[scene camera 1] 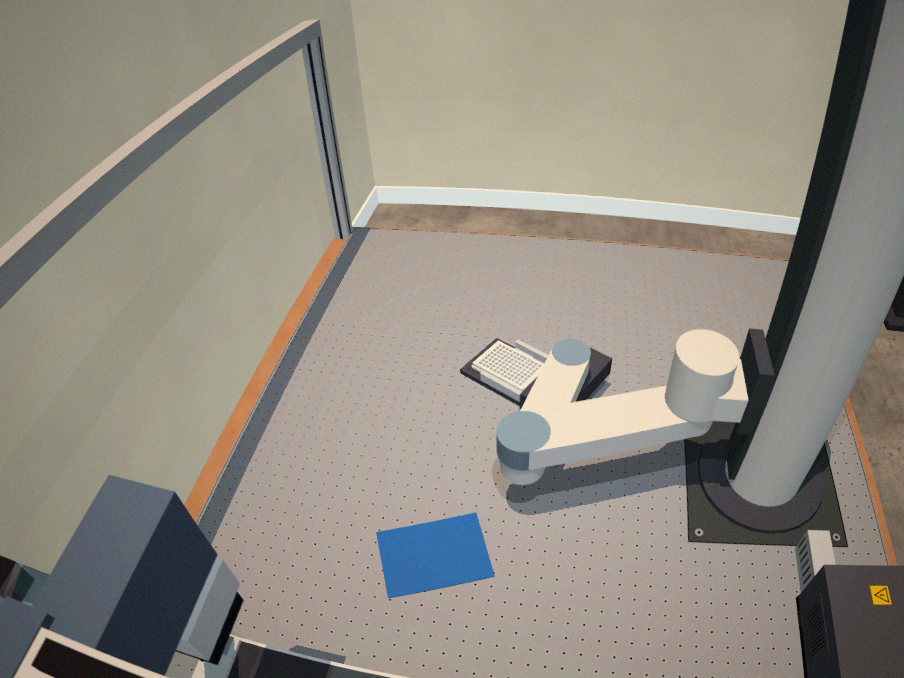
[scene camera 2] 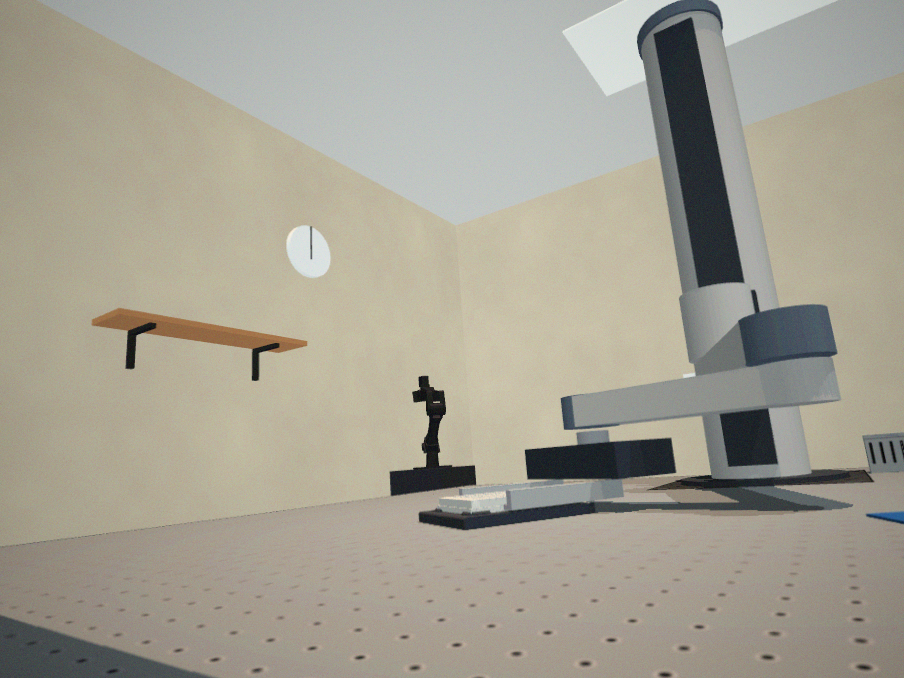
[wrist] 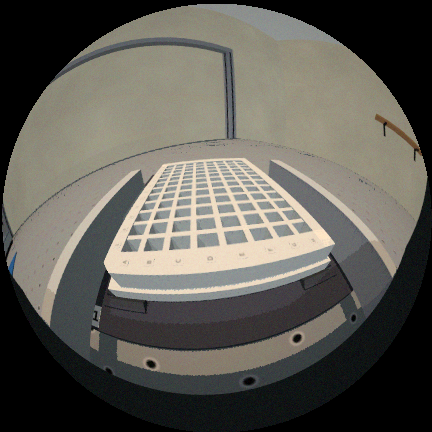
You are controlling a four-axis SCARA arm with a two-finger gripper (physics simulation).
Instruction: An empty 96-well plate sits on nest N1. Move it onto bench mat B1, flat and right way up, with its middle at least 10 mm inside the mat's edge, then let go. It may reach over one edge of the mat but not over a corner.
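Where they show: gripper, fingertip midpoint: (scene camera 1: 499, 359) (scene camera 2: 482, 498) (wrist: 206, 172); arm's base, link origin: (scene camera 1: 759, 479).
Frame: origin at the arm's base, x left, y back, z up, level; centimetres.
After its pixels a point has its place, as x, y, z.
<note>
The white 96-well plate (scene camera 1: 508, 366) {-20.5, -50.2, 3.7} (scene camera 2: 467, 503) {-21.3, -56.9, 3.6} (wrist: 215, 262) sits flat and right way up on the dark nest N1 (scene camera 1: 468, 372) {-19.1, -58.0, 2.4} (scene camera 2: 467, 522) {-19.6, -59.7, 2.0} (wrist: 220, 325). My gripper (scene camera 1: 498, 359) {-22.3, -52.2, 3.6} (scene camera 2: 484, 497) {-22.3, -52.2, 3.6} (wrist: 206, 172) {-22.3, -52.2, 3.6} is low over the nest, shut on the plate, with one long grey finger along each long side. The finger pads are hidden by the plate's edges in the wrist view. The blue bench mat B1 (scene camera 1: 435, 554) {21.9, -56.0, 1.5} (scene camera 2: 887, 517) {13.9, -53.6, 1.5} (wrist: 12, 264) lies flat on the table, apart from the nest; a small part of it shows in the second scene view and the wrist view.
The arm's column (scene camera 1: 810, 291) {3.9, -6.4, 45.3} (scene camera 2: 719, 182) {2.7, -7.7, 51.4} stands at the right. A dark control box (scene camera 1: 850, 627) {35.0, 6.1, 12.8} is at the front right. A blue-grey instrument (scene camera 1: 131, 561) {54.1, -70.5, 50.1} stands at the front left. A framed panel's post (scene camera 1: 328, 138) {-68.5, -101.1, 30.9} (wrist: 229, 95) {-68.9, -100.6, 25.3} rises at the table's left edge.
</note>
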